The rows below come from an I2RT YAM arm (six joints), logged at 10 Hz.
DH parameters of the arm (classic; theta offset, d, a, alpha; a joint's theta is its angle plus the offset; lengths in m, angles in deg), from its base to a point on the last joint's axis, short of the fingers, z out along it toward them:
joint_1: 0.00 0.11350 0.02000 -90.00
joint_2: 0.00 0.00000 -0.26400 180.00
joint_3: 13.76 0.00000 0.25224 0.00
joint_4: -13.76 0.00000 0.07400 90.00
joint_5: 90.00 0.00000 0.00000 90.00
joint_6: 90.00 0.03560 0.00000 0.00
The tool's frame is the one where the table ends.
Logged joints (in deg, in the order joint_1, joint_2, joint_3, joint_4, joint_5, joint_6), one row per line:
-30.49, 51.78, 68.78, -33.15, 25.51, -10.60
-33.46, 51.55, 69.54, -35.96, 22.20, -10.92
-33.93, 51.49, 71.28, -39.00, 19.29, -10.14
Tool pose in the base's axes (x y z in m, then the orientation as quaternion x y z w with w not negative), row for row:
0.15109, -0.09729, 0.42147, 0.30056, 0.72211, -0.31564, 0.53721
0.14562, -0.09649, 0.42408, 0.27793, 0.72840, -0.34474, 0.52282
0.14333, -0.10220, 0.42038, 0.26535, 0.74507, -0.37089, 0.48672
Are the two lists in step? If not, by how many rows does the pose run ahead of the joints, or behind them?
The pose runs 2 rows behind the joints: the pose in row i belongs to the joints in row i - 2.
